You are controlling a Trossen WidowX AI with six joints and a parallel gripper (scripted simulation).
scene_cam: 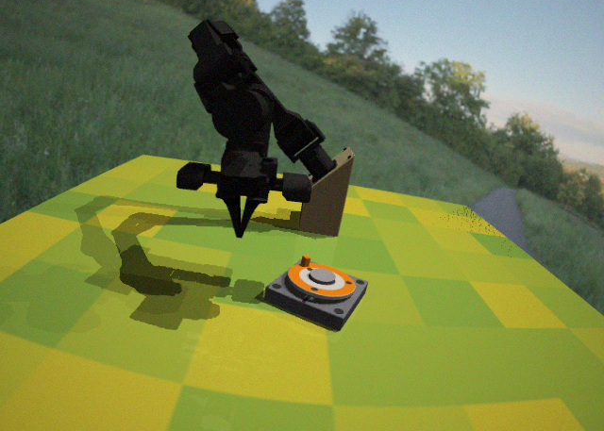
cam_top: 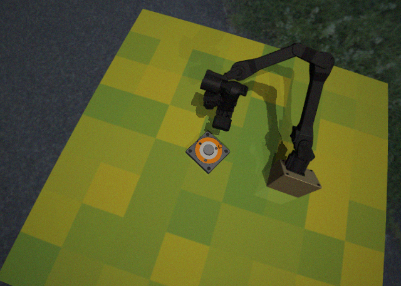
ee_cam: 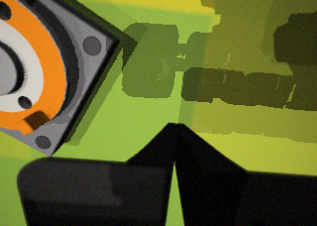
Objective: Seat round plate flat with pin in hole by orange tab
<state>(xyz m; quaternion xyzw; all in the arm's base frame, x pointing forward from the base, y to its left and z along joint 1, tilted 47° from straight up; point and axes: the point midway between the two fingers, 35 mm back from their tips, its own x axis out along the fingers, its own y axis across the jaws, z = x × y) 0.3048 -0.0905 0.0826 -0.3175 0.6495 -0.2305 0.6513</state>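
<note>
Right now my gripper tip is 13 cm to the right of the base and 6 cm above it.
</note>
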